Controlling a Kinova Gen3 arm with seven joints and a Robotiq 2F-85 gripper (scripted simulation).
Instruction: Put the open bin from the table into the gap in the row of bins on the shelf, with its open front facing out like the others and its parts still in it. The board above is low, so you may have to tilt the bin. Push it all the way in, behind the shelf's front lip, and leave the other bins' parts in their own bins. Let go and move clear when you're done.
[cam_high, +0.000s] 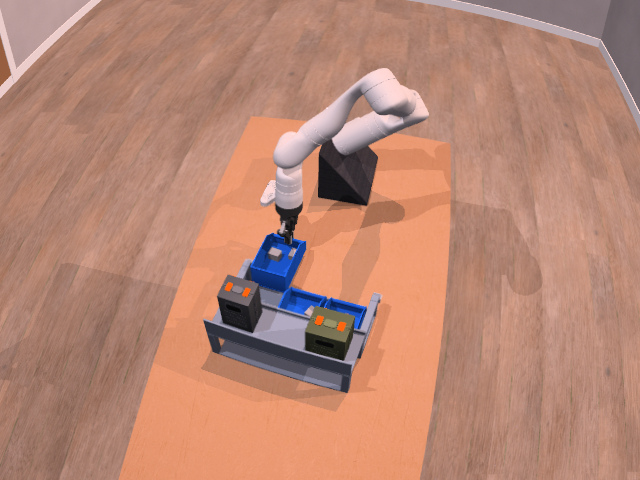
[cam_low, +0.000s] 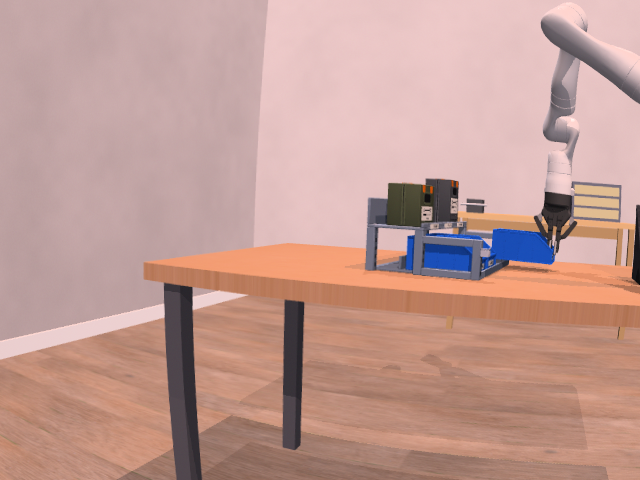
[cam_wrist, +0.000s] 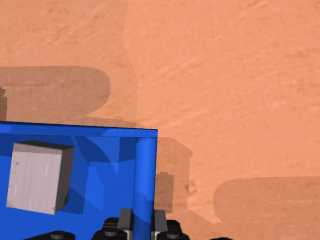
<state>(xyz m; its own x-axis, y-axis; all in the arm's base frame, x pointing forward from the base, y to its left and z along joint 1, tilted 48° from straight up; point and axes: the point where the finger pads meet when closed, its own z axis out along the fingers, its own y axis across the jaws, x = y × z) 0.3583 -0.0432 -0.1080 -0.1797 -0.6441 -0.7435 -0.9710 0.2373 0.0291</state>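
The grey block is 50 mm ahead of my hand, 30 mm to the right of it and 20 mm below it. Also, from my hand: grey shelf 280 mm ahead, 60 mm to the left, 10 mm above; then dark grey box 320 mm ahead, 70 mm to the right, 100 mm above; then olive box 370 mm ahead, 160 mm to the left, 90 mm above.
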